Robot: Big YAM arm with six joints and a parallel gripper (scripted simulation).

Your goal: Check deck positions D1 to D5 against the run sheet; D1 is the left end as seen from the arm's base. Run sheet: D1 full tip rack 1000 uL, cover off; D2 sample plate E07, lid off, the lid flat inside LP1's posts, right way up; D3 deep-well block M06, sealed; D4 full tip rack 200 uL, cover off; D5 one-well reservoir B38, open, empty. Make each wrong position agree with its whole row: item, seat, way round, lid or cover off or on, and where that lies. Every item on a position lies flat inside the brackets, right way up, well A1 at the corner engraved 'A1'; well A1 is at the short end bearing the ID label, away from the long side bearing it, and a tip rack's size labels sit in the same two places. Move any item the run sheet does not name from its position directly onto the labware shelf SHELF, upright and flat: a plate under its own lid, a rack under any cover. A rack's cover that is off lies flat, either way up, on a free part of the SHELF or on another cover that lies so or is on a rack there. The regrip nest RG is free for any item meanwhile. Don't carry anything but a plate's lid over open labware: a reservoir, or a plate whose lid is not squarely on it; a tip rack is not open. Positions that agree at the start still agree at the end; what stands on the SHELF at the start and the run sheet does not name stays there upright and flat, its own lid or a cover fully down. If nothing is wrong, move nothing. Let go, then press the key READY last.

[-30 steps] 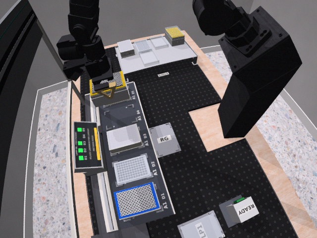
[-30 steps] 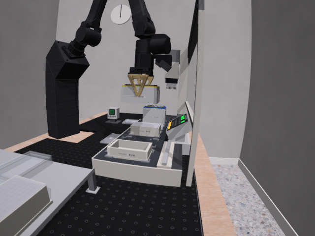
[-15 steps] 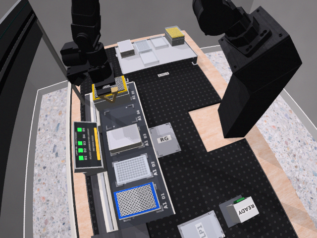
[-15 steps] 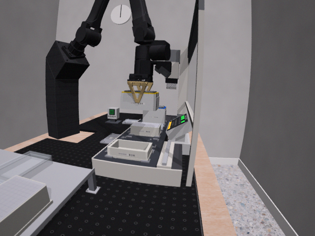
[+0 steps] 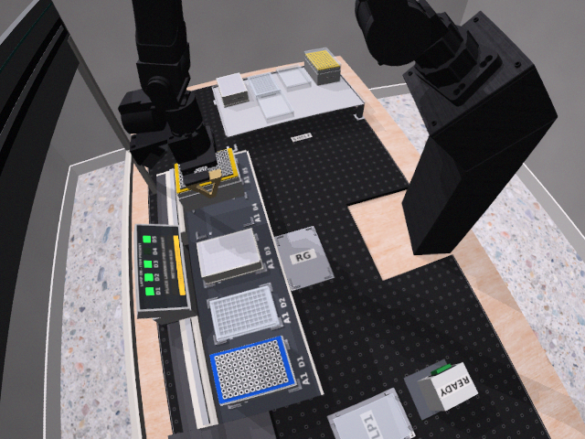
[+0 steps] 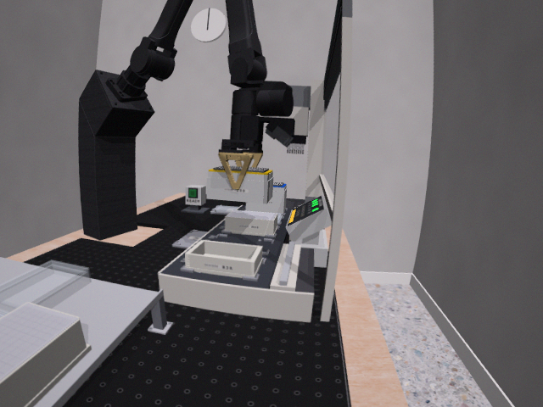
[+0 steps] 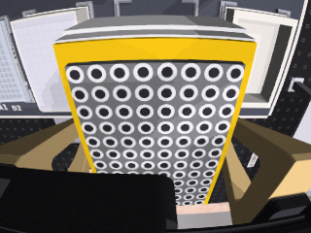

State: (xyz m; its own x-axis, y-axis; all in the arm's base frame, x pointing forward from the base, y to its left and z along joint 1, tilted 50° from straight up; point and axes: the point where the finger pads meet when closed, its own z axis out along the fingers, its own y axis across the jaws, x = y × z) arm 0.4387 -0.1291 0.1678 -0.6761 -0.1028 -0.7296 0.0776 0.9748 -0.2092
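Now: hand 13 cm above the one-well reservoir, 12 cm to the left of it and 1 cm past it. The rest, counted from my hand: regrip nest: 19 cm below, 16 cm to the left, 14 cm behind; clear well plate: 24 cm to the left, 13 cm below, 3 cm ahead; yellow-rimmed tip rack: 1 cm behind, 1 cm above.
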